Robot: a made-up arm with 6 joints. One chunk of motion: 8 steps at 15 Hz.
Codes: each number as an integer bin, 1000 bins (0 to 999) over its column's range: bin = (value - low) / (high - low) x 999, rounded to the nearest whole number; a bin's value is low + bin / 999 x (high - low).
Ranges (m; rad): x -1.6..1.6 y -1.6..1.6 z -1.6..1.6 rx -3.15..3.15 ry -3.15..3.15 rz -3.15..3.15
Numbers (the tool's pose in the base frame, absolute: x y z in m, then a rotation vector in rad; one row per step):
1: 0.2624 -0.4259 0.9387 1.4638 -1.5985 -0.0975
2: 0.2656 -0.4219 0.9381 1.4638 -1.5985 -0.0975
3: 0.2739 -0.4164 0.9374 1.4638 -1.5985 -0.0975
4: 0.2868 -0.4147 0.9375 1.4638 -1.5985 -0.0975
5: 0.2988 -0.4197 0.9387 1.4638 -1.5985 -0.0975
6: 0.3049 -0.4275 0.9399 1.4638 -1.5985 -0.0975
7: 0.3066 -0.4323 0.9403 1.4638 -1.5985 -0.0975
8: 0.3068 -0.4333 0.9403 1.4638 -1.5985 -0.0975
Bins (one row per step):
1: 581 367 793 732 246 484
2: 582 368 792 732 246 484
3: 585 370 792 732 246 484
4: 589 370 792 732 246 484
5: 593 368 793 732 246 484
6: 595 366 793 732 246 484
7: 595 365 793 732 246 484
8: 595 364 793 732 246 484

